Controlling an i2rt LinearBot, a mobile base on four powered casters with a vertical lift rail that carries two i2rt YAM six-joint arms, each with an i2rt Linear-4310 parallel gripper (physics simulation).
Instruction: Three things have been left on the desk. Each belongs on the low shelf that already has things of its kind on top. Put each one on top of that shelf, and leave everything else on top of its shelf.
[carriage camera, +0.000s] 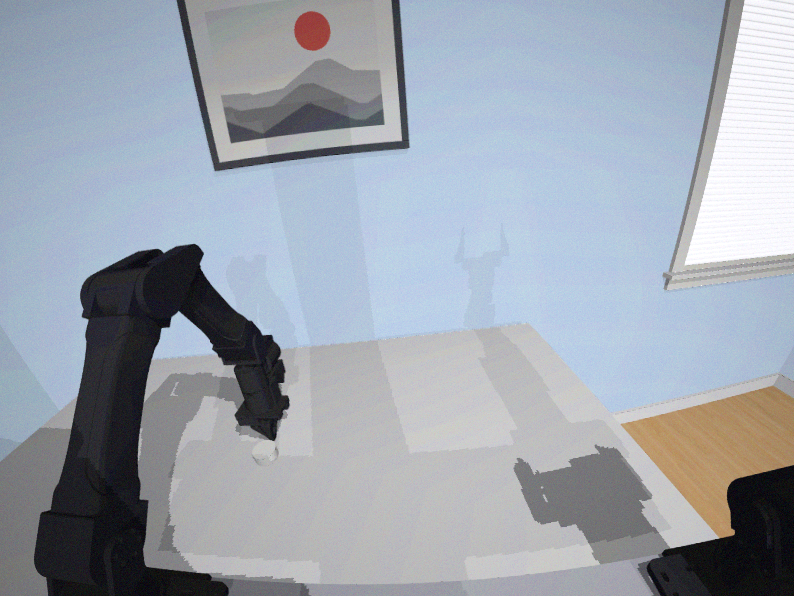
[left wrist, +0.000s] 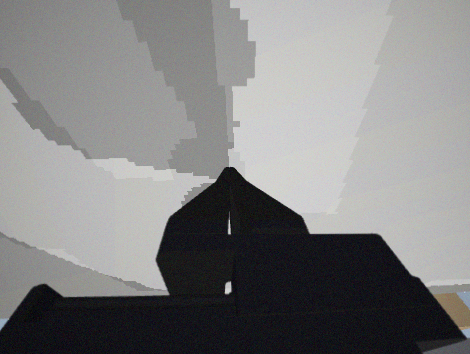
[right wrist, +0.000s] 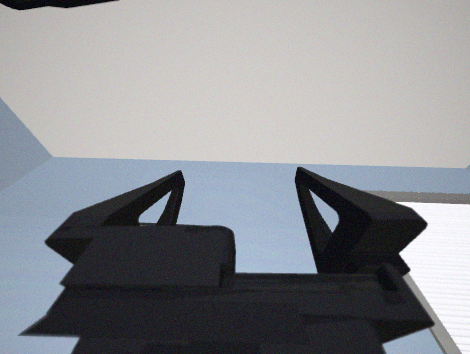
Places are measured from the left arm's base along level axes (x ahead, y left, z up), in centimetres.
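Pixels of known places: left gripper, fingertip midpoint: (carriage camera: 274, 439) (left wrist: 228, 174); right gripper, fingertip midpoint: (right wrist: 238, 174); right arm's base at its link origin: (carriage camera: 745, 582).
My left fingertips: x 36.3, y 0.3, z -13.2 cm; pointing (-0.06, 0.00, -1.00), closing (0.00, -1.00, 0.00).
Note:
Behind a point stands the place of what it marks.
A small white round thing (carriage camera: 264, 452) @(y -0.3, x 30.7, z -10.8 cm), like a short cylinder, stands on the grey desk (carriage camera: 448, 500) @(y -37.4, x 20.9, z -13.2 cm) at the lower left of the carriage view. My left gripper (carriage camera: 273, 437) @(y 0.3, x 36.3, z -13.2 cm) (left wrist: 228, 174) @(y 0.3, x 36.3, z -13.2 cm) is shut with its fingertips together and nothing between them. In the carriage view its tips are right at the far edge of the white thing; whether they touch it I cannot tell. The white thing does not show in the left wrist view. My right gripper (right wrist: 238, 174) @(y -66.6, x 1.3, z 44.7 cm) is open and empty, with wall and ceiling beyond its fingers. No low shelf shows in these views.
A blue wall (carriage camera: 545, 192) @(y -78.6, x 86.1, z 30.2 cm) with a framed mountain picture (carriage camera: 312, 153) @(y -9.7, x 77.7, z 46.2 cm) stands behind the desk. A window with blinds (carriage camera: 743, 192) @(y -165.0, x 93.2, z 28.0 cm) is at the right, above a wooden floor (carriage camera: 737, 442) @(y -188.8, x 68.9, z -85.3 cm). Part of my right arm shows at the lower right. Arm shadows lie across the desk.

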